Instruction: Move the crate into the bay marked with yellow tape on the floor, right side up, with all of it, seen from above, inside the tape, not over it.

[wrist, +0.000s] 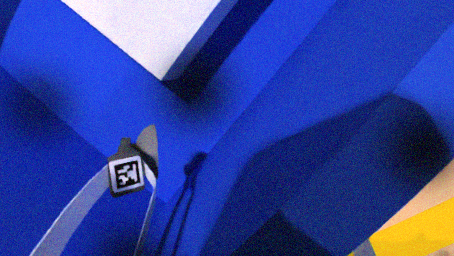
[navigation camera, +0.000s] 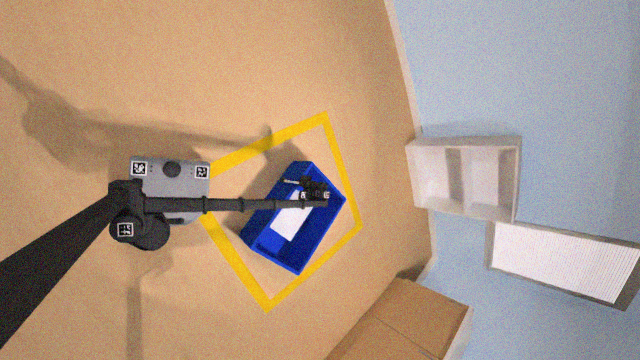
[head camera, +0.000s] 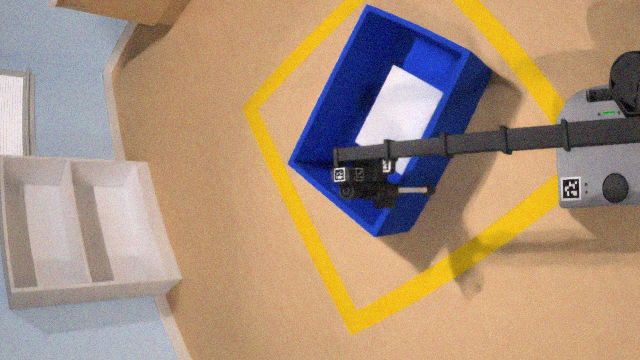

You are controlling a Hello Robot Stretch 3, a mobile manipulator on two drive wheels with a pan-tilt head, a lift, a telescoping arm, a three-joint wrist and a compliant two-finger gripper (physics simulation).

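Frame: origin at the robot's base, x ahead, y left, z up, level; metres.
Where they show: robot's base, origin of the base link: (navigation camera: 171, 168) (head camera: 613, 187).
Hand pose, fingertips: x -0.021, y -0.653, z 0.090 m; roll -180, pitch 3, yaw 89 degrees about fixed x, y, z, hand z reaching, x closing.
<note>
Things, the pixels of their top centre, and the offset from my fingertips.
- blue crate, middle of its top: (head camera: 372, 109) (navigation camera: 305, 221) dx -0.231, dy -0.059, dz +0.131 m
- white flat box, middle of its top: (head camera: 398, 117) (navigation camera: 292, 215) dx -0.231, dy -0.059, dz -0.018 m
The blue crate (head camera: 353, 80) (navigation camera: 312, 232) (wrist: 282, 88) stands upright on the floor, inside the yellow tape outline (head camera: 277, 170) (navigation camera: 343, 170) (wrist: 415, 228). In the navigation view two of its corners lie close to the tape. A white flat box (head camera: 402, 107) (navigation camera: 291, 224) (wrist: 141, 28) lies in it. My gripper (head camera: 358, 192) (navigation camera: 306, 181) (wrist: 224, 150) hangs at the crate's end wall on the extended arm. It is open. One finger with a tag is inside the crate, just clear of the wall; the other finger is hidden.
My base (head camera: 595, 147) (navigation camera: 168, 181) stands at a corner of the bay, over the tape. A white shelf unit (head camera: 89, 286) (navigation camera: 463, 139) and a white panel (head camera: 11, 113) (navigation camera: 526, 248) stand at the blue wall. A cardboard box (head camera: 125, 8) (navigation camera: 409, 321) stands in the corner.
</note>
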